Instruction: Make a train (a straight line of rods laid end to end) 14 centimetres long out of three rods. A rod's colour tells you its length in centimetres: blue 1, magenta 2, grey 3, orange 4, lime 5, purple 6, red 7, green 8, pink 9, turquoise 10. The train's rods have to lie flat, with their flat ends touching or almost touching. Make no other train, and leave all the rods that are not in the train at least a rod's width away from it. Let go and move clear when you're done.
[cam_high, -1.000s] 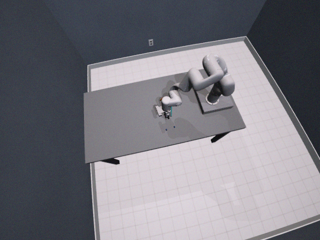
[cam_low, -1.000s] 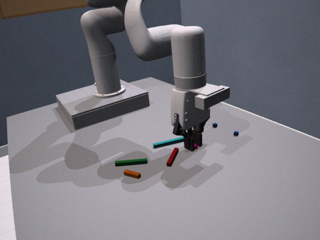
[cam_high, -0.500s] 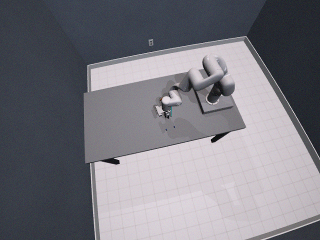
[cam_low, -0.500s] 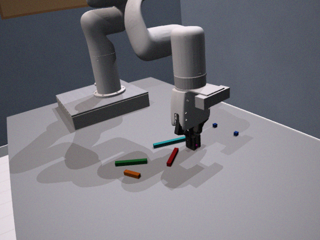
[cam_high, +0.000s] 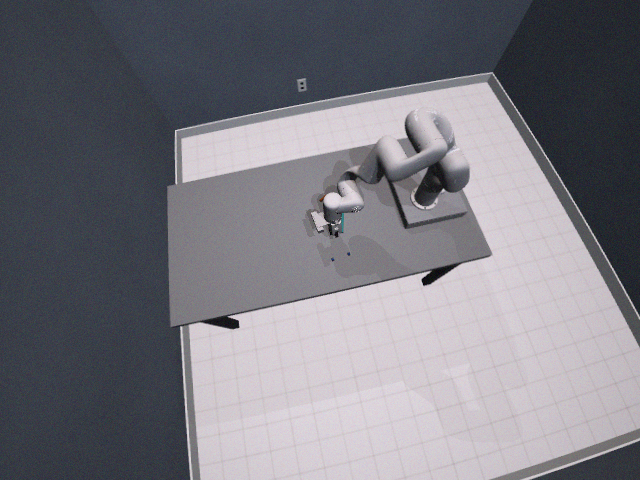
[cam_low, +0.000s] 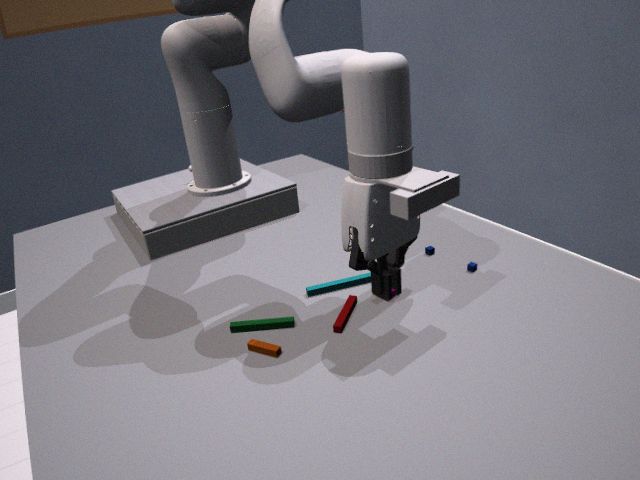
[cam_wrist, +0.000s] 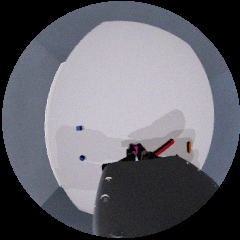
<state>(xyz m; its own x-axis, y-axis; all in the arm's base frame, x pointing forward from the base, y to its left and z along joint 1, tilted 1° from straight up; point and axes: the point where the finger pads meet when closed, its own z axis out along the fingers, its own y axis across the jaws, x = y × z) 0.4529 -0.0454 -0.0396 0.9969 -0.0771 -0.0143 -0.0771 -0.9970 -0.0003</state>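
The turquoise rod lies 6 cm behind my hand, 2 cm to the right of it and 2 cm below it. Round my hand: green rod (7 cm behind, 15 cm to the right, 2 cm below); red rod (1 cm behind, 7 cm to the right, 2 cm below); magenta rod (2 cm below).
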